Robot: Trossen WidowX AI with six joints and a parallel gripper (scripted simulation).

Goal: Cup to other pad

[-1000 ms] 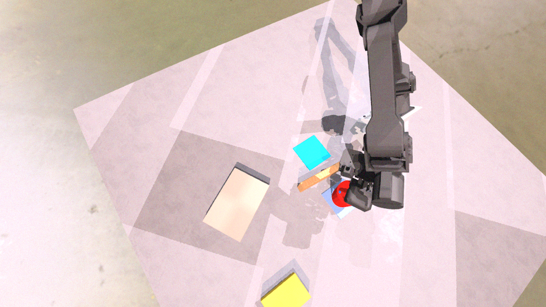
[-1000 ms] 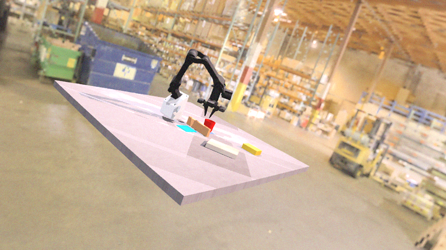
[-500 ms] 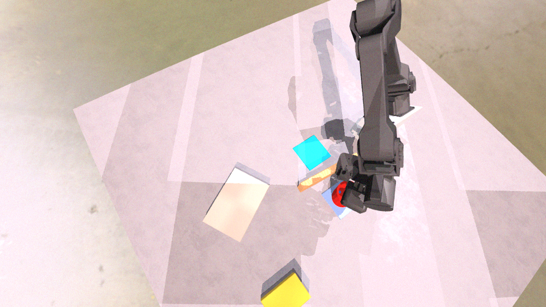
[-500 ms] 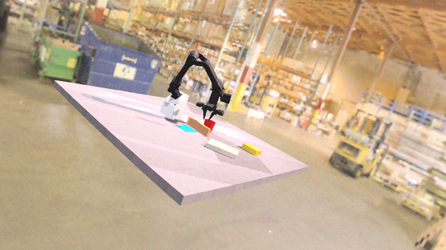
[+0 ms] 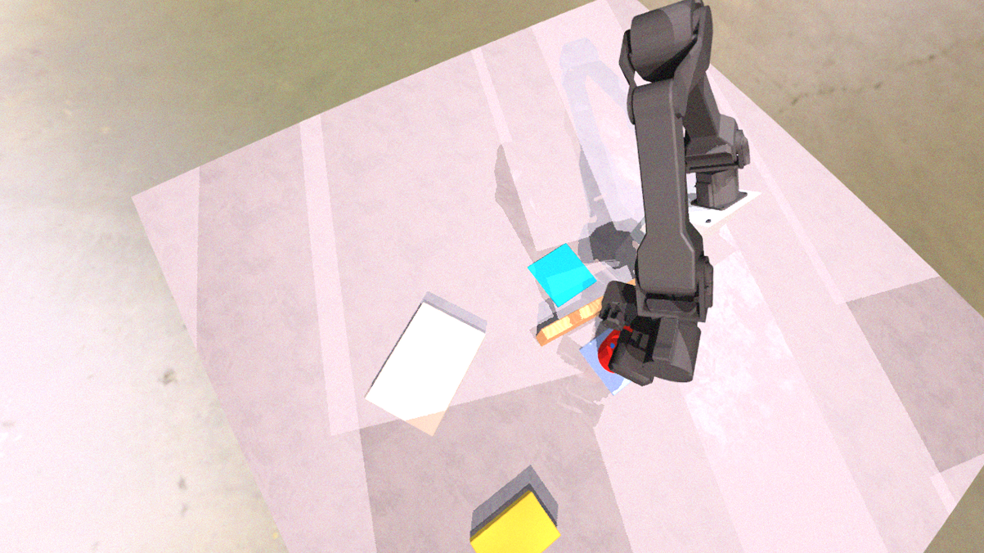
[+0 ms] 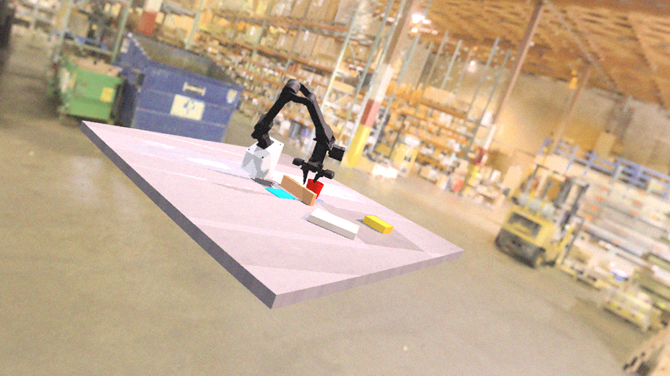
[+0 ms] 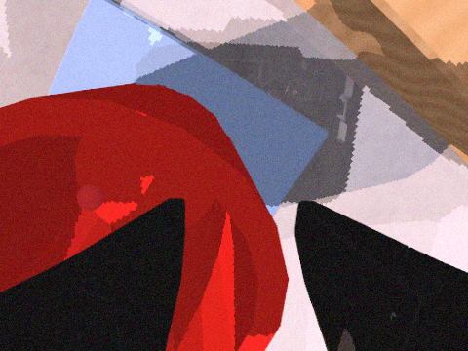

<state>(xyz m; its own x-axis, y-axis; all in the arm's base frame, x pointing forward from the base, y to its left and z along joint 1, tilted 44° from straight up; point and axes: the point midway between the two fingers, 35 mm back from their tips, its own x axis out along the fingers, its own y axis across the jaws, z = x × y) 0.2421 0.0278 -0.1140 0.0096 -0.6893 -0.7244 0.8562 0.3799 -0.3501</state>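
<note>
My gripper tip is 20 mm short of the light blue pad, 20 mm to the right of it and 50 mm above it. Also, from my gripper tip: red cup 30 mm ahead, 10 mm to the left; wooden block 20 mm ahead, 70 mm to the right, 30 mm below; cyan pad 10 mm ahead, 160 mm to the right, 50 mm below.
</note>
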